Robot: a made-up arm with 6 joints. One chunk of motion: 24 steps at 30 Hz.
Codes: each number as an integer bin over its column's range. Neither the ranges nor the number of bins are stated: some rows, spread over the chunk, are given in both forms.
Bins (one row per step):
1: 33 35 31 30 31 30
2: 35 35 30 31 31 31
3: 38 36 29 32 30 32
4: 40 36 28 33 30 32
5: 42 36 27 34 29 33
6: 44 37 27 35 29 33
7: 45 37 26 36 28 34
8: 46 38 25 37 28 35
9: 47 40 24 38 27 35
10: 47 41 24 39 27 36
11: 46 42 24 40 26 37
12: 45 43 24 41 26 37
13: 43 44 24 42 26 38
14: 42 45 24 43 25 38
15: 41 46 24 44 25 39
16: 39 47 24 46 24 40
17: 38 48 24 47 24 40
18: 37 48 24 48 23 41
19: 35 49 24 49 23 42
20: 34 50 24 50 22 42
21: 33 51 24 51 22 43
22: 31 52 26 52 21 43
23: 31 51 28 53 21 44
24: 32 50 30 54 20 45
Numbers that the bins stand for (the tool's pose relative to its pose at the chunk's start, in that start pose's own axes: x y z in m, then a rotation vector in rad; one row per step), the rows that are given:
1: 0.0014 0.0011 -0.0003 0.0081 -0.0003 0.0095
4: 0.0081 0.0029 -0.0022 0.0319 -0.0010 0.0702
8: 0.0138 0.0063 -0.0041 0.0637 -0.0022 0.1611
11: 0.0138 0.0133 -0.0048 0.0875 -0.0035 0.2217
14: 0.0100 0.0186 -0.0048 0.1113 -0.0041 0.2521
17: 0.0062 0.0238 -0.0048 0.1430 -0.0048 0.3127
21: 0.0014 0.0290 -0.0048 0.1748 -0.0060 0.4037
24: 0.0005 0.0273 -0.0010 0.1986 -0.0073 0.4643
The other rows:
2: 0.0033 0.0011 -0.0010 0.0160 -0.0003 0.0398
3: 0.0062 0.0029 -0.0016 0.0240 -0.0010 0.0702
5: 0.0100 0.0029 -0.0029 0.0398 -0.0016 0.1005
6: 0.0119 0.0046 -0.0029 0.0478 -0.0016 0.1005
7: 0.0129 0.0046 -0.0035 0.0557 -0.0022 0.1308
9: 0.0148 0.0098 -0.0048 0.0716 -0.0029 0.1611
10: 0.0148 0.0116 -0.0048 0.0795 -0.0029 0.1914
12: 0.0129 0.0151 -0.0048 0.0954 -0.0035 0.2217
13: 0.0110 0.0168 -0.0048 0.1033 -0.0035 0.2521
15: 0.0090 0.0203 -0.0048 0.1192 -0.0041 0.2824
16: 0.0071 0.0221 -0.0048 0.1351 -0.0048 0.3127
18: 0.0052 0.0238 -0.0048 0.1510 -0.0054 0.3430
19: 0.0033 0.0256 -0.0048 0.1589 -0.0054 0.3733
20: 0.0024 0.0273 -0.0048 0.1668 -0.0060 0.3733
22: -0.0005 0.0308 -0.0035 0.1827 -0.0067 0.4037
23: -0.0005 0.0290 -0.0022 0.1906 -0.0067 0.4340

